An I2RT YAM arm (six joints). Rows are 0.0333 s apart.
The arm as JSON. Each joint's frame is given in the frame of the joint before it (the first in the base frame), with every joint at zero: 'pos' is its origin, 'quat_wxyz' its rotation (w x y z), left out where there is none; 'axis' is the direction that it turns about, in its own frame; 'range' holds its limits. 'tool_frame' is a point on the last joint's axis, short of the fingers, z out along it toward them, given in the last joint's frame.
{
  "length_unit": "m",
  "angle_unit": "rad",
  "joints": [
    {
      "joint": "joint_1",
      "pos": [
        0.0,
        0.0,
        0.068
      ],
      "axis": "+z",
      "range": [
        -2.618,
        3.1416
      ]
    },
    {
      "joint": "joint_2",
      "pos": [
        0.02,
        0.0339,
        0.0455
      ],
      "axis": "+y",
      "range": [
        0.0,
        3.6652
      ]
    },
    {
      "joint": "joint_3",
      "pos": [
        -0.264,
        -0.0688,
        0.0
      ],
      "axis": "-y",
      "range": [
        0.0,
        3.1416
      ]
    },
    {
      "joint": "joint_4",
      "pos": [
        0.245,
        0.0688,
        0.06
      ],
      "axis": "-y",
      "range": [
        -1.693,
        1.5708
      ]
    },
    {
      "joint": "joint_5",
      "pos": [
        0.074,
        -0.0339,
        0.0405
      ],
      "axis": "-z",
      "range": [
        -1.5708,
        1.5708
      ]
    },
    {
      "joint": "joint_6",
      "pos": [
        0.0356,
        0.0,
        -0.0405
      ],
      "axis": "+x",
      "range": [
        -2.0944,
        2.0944
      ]
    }
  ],
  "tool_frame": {
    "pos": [
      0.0,
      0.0,
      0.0
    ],
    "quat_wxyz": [
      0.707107,
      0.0,
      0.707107,
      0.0
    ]
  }
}
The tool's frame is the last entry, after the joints.
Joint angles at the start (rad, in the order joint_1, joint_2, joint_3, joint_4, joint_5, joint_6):
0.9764 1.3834 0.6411 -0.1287 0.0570 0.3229
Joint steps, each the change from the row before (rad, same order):
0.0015 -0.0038 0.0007 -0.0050 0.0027 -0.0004
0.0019 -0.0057 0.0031 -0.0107 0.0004 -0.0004
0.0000 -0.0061 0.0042 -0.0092 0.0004 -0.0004
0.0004 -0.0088 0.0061 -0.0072 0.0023 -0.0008
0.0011 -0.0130 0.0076 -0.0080 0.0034 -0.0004
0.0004 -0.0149 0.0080 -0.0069 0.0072 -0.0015
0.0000 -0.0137 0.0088 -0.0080 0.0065 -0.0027
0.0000 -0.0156 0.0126 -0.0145 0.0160 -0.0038
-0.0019 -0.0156 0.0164 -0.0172 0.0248 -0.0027
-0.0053 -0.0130 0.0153 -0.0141 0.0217 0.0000
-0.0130 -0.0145 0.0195 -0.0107 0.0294 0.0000
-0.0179 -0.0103 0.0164 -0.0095 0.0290 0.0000
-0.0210 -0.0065 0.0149 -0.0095 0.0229 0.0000
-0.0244 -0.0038 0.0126 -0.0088 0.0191 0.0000
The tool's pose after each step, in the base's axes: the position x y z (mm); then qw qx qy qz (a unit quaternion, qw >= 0). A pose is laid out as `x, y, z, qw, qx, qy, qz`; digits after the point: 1 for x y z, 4 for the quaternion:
148.1, 216.1, 168.5, 0.2895, -0.2926, 0.8924, 0.1850
147.4, 215.9, 170.0, 0.2888, -0.2937, 0.8924, 0.1845
147.3, 215.6, 172.0, 0.2893, -0.2937, 0.8922, 0.1846
147.3, 215.7, 175.5, 0.2929, -0.2933, 0.8909, 0.1859
147.1, 215.8, 180.3, 0.2984, -0.2925, 0.8888, 0.1883
147.2, 215.6, 185.8, 0.3064, -0.2909, 0.8862, 0.1901
147.3, 215.4, 191.2, 0.3138, -0.2899, 0.8837, 0.1914
147.7, 214.9, 197.8, 0.3235, -0.2876, 0.8815, 0.1887
148.8, 214.0, 205.5, 0.3360, -0.2821, 0.8798, 0.1829
150.5, 212.8, 212.4, 0.3474, -0.2743, 0.8789, 0.1779
154.4, 210.6, 221.4, 0.3646, -0.2606, 0.8774, 0.1711
159.1, 207.5, 228.6, 0.3796, -0.2451, 0.8773, 0.1617
164.3, 203.9, 234.4, 0.3912, -0.2298, 0.8781, 0.1522
170.0, 199.7, 238.8, 0.4002, -0.2142, 0.8796, 0.1422

